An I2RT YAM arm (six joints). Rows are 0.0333 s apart.
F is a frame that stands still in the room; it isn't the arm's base.
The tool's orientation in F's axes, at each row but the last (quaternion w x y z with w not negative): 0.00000, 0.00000, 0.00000, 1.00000; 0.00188, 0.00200, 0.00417, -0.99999; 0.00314, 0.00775, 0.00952, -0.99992; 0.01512, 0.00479, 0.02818, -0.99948; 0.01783, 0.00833, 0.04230, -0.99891; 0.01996, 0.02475, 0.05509, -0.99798; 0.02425, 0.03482, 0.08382, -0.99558; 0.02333, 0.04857, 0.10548, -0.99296; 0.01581, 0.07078, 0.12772, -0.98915; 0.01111, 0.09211, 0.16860, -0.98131; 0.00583, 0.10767, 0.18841, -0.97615
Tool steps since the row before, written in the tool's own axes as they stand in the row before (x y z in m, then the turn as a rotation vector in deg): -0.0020, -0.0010, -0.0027, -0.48, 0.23, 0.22; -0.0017, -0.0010, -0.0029, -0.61, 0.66, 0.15; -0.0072, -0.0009, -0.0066, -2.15, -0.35, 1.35; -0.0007, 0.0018, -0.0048, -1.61, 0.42, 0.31; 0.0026, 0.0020, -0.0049, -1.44, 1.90, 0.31; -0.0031, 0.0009, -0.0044, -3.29, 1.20, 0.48; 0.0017, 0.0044, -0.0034, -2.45, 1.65, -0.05; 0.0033, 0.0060, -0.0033, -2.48, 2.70, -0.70; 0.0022, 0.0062, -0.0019, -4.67, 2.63, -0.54; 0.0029, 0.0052, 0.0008, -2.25, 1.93, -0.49; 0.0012, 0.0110, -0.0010, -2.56, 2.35, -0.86
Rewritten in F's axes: 0.0020, 0.0010, -0.0027, 0.48, -0.23, 0.22; 0.0017, 0.0010, -0.0029, 0.61, -0.66, 0.15; 0.0073, 0.0011, -0.0065, 2.13, 0.34, 1.39; 0.0008, -0.0015, -0.0049, 1.62, -0.39, 0.30; -0.0025, -0.0017, -0.0051, 1.50, -1.87, 0.17; 0.0033, -0.0003, -0.0043, 3.31, -1.12, 0.52; -0.0012, -0.0038, -0.0042, 2.53, -1.51, -0.14; -0.0026, -0.0053, -0.0048, 2.68, -2.40, -0.99; -0.0016, -0.0055, -0.0037, 4.82, -2.34, -0.50; -0.0027, -0.0051, -0.0015, 2.40, -1.68, -0.67; -0.0004, -0.0098, -0.0052, 2.80, -1.94, -1.10
